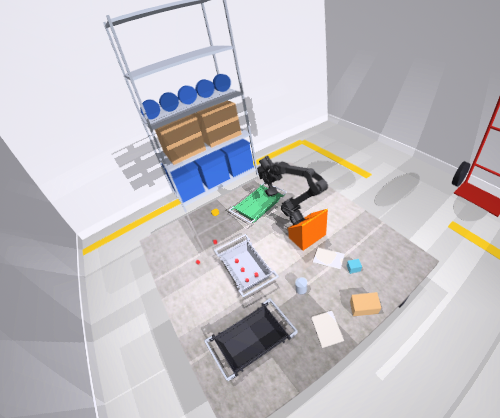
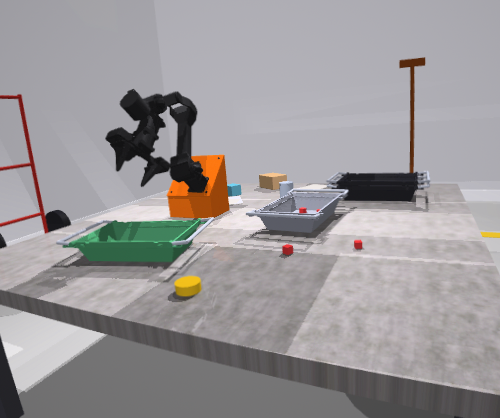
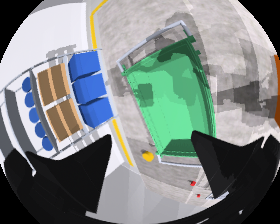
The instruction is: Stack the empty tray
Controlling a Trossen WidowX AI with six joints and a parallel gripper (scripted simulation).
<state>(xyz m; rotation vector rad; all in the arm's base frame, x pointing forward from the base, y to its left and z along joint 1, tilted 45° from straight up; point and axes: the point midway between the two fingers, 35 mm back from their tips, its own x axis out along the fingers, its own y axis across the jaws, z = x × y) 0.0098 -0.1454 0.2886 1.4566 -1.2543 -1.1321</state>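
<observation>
Right now my gripper tip is 4 cm short of the green tray, 3 cm to the left of it and 14 cm above it. Round my gripper tip: yellow disc: 30 cm ahead, 19 cm to the right, 18 cm below; blue cube: 9 cm behind, 69 cm to the left, 17 cm below; grey cylinder: 20 cm ahead, 61 cm to the left, 15 cm below.
</observation>
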